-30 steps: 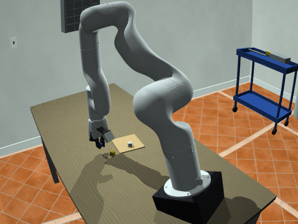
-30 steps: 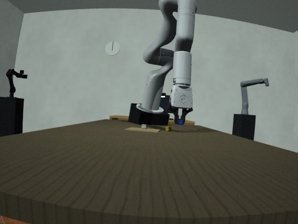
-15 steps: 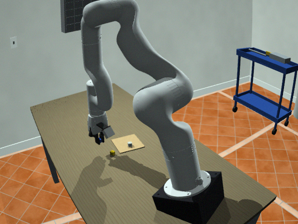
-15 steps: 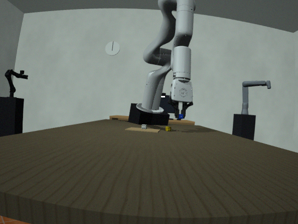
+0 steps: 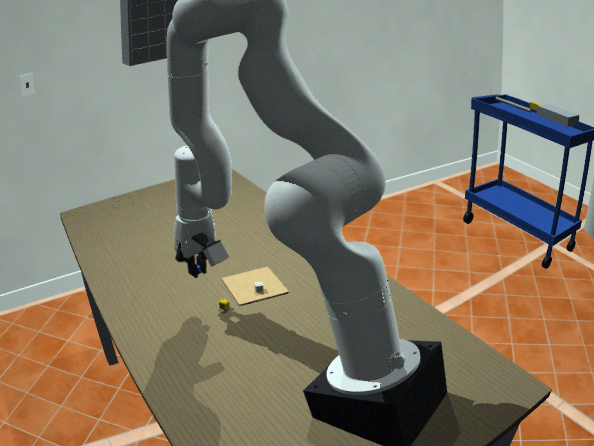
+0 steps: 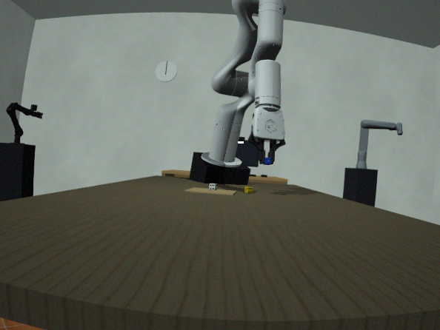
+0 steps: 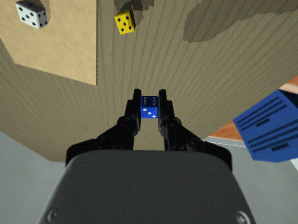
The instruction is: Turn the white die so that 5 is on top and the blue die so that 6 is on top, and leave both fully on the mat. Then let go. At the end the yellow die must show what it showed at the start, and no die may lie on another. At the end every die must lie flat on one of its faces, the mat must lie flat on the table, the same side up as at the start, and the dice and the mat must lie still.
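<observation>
My hand is 11 cm above the yellow die, 5 cm past it and 4 cm to the left of it. Round my hand: white die: 15 cm to the right, 10 cm below, 5 cm behind; tan mat: 16 cm to the right, 11 cm below, 2 cm behind; blue die: 1 cm below, 1 cm ahead.
</observation>
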